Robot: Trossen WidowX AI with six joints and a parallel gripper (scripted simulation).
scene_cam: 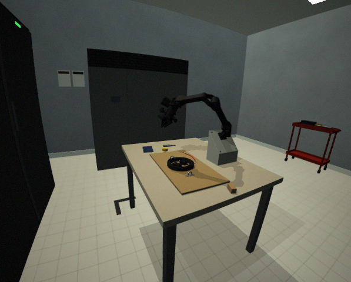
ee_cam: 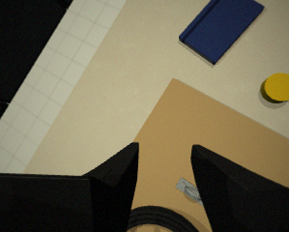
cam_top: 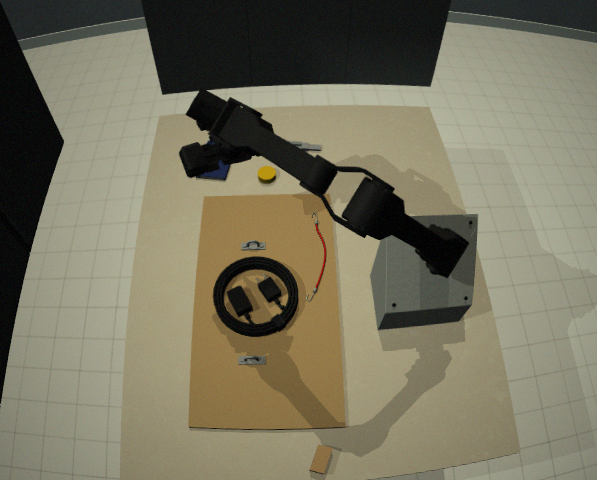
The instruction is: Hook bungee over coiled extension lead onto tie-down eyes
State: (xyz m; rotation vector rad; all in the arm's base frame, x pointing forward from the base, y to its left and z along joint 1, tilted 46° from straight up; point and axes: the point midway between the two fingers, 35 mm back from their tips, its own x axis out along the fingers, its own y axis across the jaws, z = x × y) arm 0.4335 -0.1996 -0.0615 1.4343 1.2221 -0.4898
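The extension lead coil is 26 cm below my hand, 19 cm to the left of it and 5 cm behind it. Round my hand: grey tool (29 cm to the right, 29 cm below, 20 cm behind); then board (29 cm below, 19 cm to the left, 7 cm behind); then yellow disc (28 cm below, 19 cm to the right, 9 cm behind).
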